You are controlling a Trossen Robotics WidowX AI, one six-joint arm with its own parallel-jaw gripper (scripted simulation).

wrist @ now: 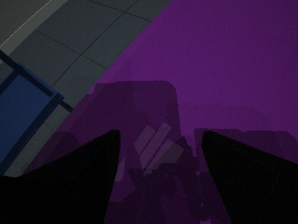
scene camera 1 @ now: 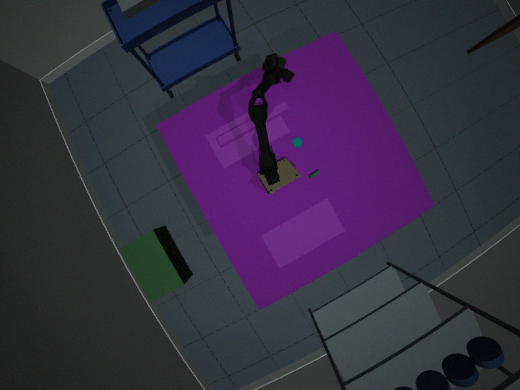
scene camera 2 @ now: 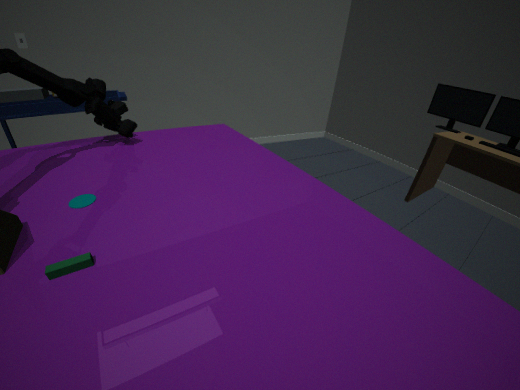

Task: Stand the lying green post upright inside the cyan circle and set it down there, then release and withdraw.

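You'd find my gripper [scene camera 2: 127, 134] in scene camera 2, and the wrist view's got my gripper [wrist: 162, 138] as well.
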